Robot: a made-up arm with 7 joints.
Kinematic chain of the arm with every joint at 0, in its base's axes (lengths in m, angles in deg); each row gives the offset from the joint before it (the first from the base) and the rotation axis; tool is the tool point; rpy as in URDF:
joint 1: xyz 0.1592 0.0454 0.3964 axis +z
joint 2: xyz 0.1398 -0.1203 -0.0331 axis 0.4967 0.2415 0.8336
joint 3: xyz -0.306 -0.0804 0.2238 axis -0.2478 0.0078 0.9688
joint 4: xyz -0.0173 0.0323 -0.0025 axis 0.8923 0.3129 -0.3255
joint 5: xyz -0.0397 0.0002 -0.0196 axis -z
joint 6: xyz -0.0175 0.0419 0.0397 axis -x
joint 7: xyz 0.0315 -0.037 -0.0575 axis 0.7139 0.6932 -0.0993
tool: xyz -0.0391 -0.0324 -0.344 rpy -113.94 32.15 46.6
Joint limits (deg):
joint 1: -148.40..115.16
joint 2: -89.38..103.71
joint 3: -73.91..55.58
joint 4: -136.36..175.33
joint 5: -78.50..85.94
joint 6: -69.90..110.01
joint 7: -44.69..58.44
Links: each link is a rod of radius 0.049 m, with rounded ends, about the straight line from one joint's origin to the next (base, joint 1, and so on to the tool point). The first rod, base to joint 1, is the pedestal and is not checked.
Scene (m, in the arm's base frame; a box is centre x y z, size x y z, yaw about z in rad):
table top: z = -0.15
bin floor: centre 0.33 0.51 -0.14 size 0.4 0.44 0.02 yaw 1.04
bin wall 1: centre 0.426 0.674 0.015 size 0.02 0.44 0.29 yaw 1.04
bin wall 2: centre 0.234 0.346 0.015 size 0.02 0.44 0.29 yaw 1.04
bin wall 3: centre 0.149 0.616 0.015 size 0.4 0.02 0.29 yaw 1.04
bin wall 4: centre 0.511 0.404 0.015 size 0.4 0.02 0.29 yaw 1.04
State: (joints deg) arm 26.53 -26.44 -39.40 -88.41 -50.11 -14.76 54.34
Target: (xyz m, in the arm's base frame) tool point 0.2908 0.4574 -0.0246
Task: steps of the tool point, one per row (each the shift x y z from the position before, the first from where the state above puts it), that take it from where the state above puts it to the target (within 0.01 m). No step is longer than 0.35 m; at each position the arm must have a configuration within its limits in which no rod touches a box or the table.
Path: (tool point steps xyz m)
1: 0.2184 -0.2256 0.0553
2: 0.2825 -0.0683 0.0646
3: 0.2296 0.0732 0.0735
4: 0.1135 0.1167 0.0846
5: 0.0289 0.0559 0.0812
6: 0.0336 -0.0363 0.0420
7: 0.1034 -0.0691 -0.0335
8: 0.0873 0.2591 -0.0270
9: -0.0149 0.2667 -0.0778
10: -0.1056 0.2170 -0.1253
11: -0.1519 0.1257 -0.1591
12: -0.1370 0.0301 -0.1712
13: -0.0726 -0.0270 -0.1580
14: 0.0011 -0.0193 -0.1223

